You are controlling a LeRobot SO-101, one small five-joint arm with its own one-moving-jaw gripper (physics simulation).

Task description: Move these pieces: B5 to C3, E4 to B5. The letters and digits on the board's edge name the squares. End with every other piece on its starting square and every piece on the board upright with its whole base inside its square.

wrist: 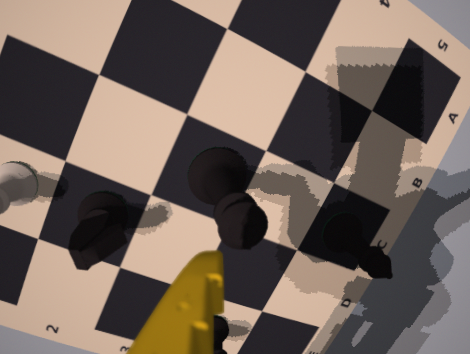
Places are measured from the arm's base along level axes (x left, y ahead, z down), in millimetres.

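Where they show: hand, tool point: [222, 273].
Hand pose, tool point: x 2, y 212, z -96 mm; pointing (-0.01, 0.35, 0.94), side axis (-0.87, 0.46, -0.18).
Note:
Things, the pixels of their top centre, and the offset from my tool point. "*": a spot on its surface instead.
- tall black piece, top centre: [250, 241] dy -2, dx -14, dz +26 mm
- black knight, top centre: [88, 259] dy -36, dx +24, dz +50 mm
- black pawn, top centre: [391, 277] dy -4, dx -85, dz +46 mm
- white piece, surface spot: [17, 182] * dy -32, dx +61, dz +82 mm
A tall black piece [218, 172] stands upright on C3, its base inside the dark square. B5 [384, 165] bears no piece and lies partly under the arm's shadow. A small part of a black piece [220, 332] shows at the bottom, on E4, mostly hidden behind the yellow jaw. My gripper [215, 265] shows one notched jaw in the lower middle; the moving jaw is swung out of the picture, so it is open. The jaw's tip is drawn just below the head of the C3 piece, with a gap between them.
A black knight [101, 220] stands on D2, left of the C3 piece. A black pawn [344, 232] stands on C5, near the lettered edge. Part of a white piece [17, 182] shows at the left edge. The arm's shadow crosses the board's right side.

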